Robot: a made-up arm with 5 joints.
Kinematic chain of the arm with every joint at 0, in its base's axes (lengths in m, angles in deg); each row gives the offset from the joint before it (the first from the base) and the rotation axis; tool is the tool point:
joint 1: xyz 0 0 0.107 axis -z
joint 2: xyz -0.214 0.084 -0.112 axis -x
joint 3: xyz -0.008 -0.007 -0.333 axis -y
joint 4: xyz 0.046 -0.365 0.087 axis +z
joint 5: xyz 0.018 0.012 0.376 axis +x
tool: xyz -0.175 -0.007 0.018
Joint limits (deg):
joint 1: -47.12..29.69
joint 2: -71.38..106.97
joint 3: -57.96..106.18
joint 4: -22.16..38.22
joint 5: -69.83..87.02
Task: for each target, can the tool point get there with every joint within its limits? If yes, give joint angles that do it. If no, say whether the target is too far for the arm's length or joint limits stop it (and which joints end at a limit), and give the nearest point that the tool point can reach.
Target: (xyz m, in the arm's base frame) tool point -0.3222 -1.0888 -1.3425
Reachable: no: too far | nearest point -0.3005 -0.6242 -0.6603 | short by 0.826 m
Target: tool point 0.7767 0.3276 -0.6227
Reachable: no: joint limits stop it (at a limit: joint 1, joint 3, joint 4) | nearest point 0.2318 -0.0213 -0.3903 | short by 0.687 m
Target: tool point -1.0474 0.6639 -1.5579
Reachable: no: too far | nearest point -0.5917 0.3750 -0.7061 | short by 1.008 m
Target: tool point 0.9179 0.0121 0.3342
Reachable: no: joint limits stop it (at a limit: joint 1, joint 3, joint 4) | nearest point 0.3490 -0.1313 0.1895 | short by 0.604 m
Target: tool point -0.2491 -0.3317 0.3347
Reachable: yes | joints -32.61 37.62 6.87 6.46 14.08
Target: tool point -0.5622 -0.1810 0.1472
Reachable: yes | joints 16.07 9.92 21.51 25.29 -3.17
